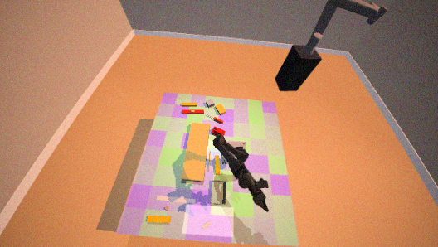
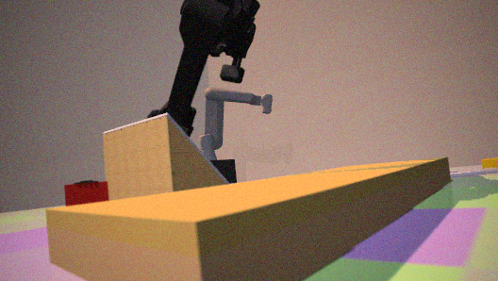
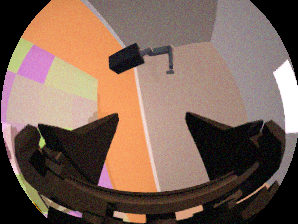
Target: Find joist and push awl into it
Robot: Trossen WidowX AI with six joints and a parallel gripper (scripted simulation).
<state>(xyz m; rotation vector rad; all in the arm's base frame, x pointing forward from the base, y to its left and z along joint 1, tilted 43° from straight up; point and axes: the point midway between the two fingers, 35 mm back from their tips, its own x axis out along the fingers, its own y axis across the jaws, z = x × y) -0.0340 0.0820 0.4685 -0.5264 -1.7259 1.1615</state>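
Now: the red stud finder 640 mm to the right of my gripper tip, 340 mm below it and 200 mm ahead of it. Also, from my gripper tip: pale strip: 560 mm ahead, 380 mm below, 70 mm to the right; grey tray: 370 mm below, 230 mm ahead, 110 mm to the right; awl: 540 mm to the right, 370 mm below, 210 mm ahead.
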